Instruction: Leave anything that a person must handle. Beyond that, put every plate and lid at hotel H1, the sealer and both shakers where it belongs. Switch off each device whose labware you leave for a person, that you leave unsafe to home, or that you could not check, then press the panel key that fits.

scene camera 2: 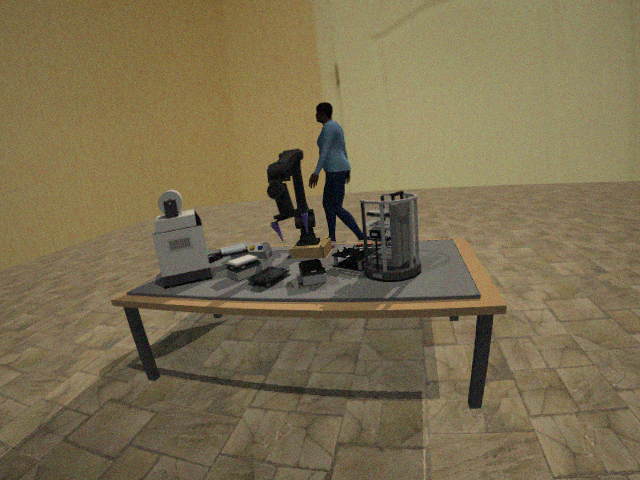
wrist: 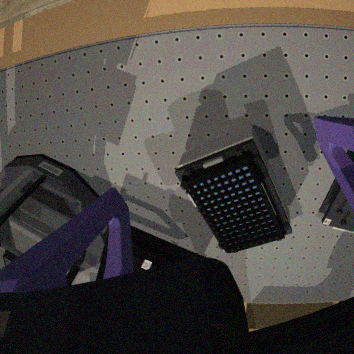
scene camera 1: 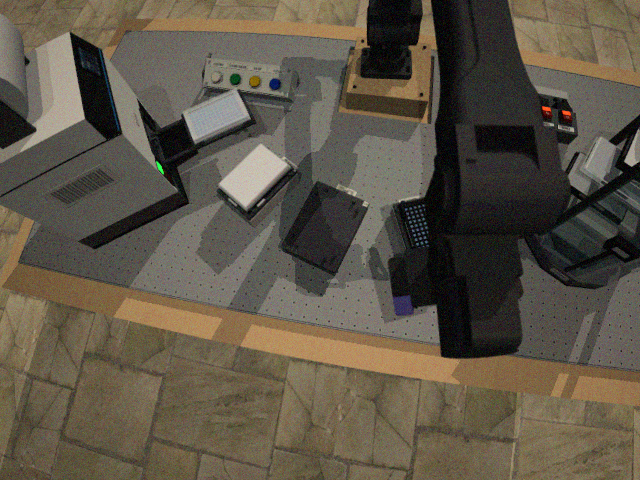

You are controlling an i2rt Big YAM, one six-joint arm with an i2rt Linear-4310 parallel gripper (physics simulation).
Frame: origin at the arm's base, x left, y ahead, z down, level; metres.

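Seen in the pictures: gripper, between the fingertips: (scene camera 2: 295,237) (wrist: 216,163); arm's base, origin of its link: (scene camera 2: 308,243) (scene camera 1: 385,65).
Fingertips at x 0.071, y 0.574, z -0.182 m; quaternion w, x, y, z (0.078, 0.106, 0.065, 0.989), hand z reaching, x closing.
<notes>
Pixels of each thing's middle, then the offset from my fingertips to it. "pt": a spot on its surface instead.
- black many-welled plate, middle of its body: (wrist: 236,208) (scene camera 1: 429,229) (scene camera 2: 311,265) dx +0.016, dy -0.155, dz +0.169 m
- white sealer, middle of its body: (scene camera 1: 65,134) (scene camera 2: 179,234) dx -0.659, dy -0.238, dz +0.003 m
- pale plate, middle of its body: (scene camera 1: 215,114) (scene camera 2: 233,248) dx -0.433, dy -0.370, dz +0.127 m
- labware, middle of its body: (scene camera 1: 254,175) (scene camera 2: 242,260) dx -0.334, dy -0.242, dz +0.156 m
- key panel, middle of its body: (scene camera 1: 250,80) (scene camera 2: 250,250) dx -0.397, dy -0.524, dz +0.190 m
- switch box, middle of its body: (scene camera 1: 531,104) (scene camera 2: 374,246) dx +0.288, dy -0.510, dz +0.205 m
- dark flat device, middle of its body: (scene camera 1: 325,226) (scene camera 2: 269,275) dx -0.185, dy -0.163, dz +0.211 m
- round hotel, a spot on its surface: (wrist: 47,161) (scene camera 1: 561,279) pt dx +0.308, dy -0.086, dz +0.219 m
- black flat unit, middle of its body: (wrist: 146,273) (scene camera 2: 353,257) dx +0.189, dy -0.311, dz +0.193 m
My gripper (scene camera 2: 293,236) (wrist: 216,163) is open and empty, above a black many-welled plate (scene camera 1: 415,222) (wrist: 235,205) that sits on a grey block-like device. In scene camera 1 the arm hides part of that plate and most of the gripper. The white sealer (scene camera 1: 98,155) (scene camera 2: 180,245) shows a green light; a pale plate (scene camera 1: 216,117) rests at its extended black tray. A white-topped piece of labware (scene camera 1: 255,175) (scene camera 2: 242,261) sits on a low device. The key panel (scene camera 1: 248,88) has white, green, yellow and blue keys. A switch box (scene camera 1: 562,129) shows two lit orange switches, the rest hidden.
A dark flat device (scene camera 1: 325,227) (scene camera 2: 268,276) lies between the white-topped labware and the black plate. A round hotel (scene camera 1: 568,279) (scene camera 2: 392,274) (wrist: 47,161) stands at the right with pale labware inside. A black flat unit (scene camera 2: 351,256) lies beside it. A person (scene camera 2: 333,147) is behind the table.
</notes>
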